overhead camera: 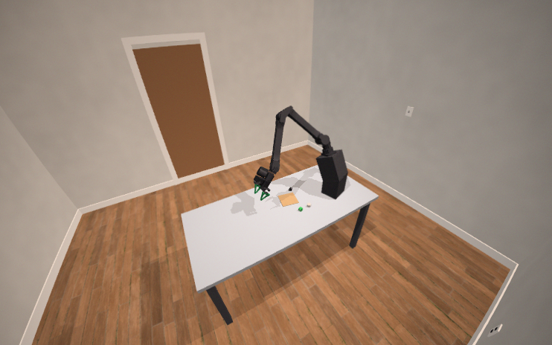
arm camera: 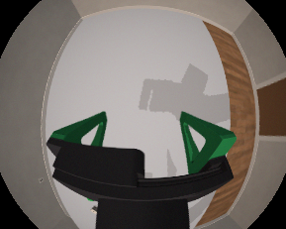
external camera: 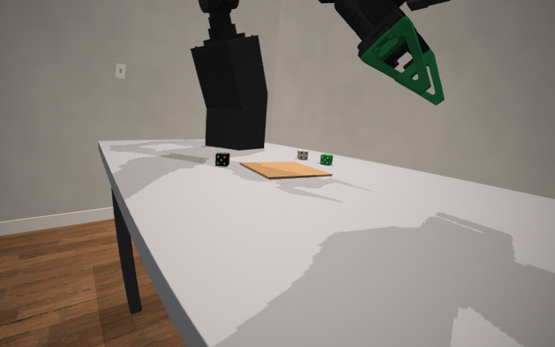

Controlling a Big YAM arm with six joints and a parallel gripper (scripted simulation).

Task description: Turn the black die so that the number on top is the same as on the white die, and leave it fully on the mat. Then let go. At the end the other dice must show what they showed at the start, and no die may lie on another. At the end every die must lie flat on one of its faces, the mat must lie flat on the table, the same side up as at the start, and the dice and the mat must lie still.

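My hand is 33 cm past the black die, 14 cm to the left of it and 14 cm above it. Also, from my hand: tan mat 26 cm behind, 3 cm to the right, 15 cm below; green die 30 cm behind, 13 cm to the left, 14 cm below; white die 38 cm behind, 11 cm to the left, 14 cm below.
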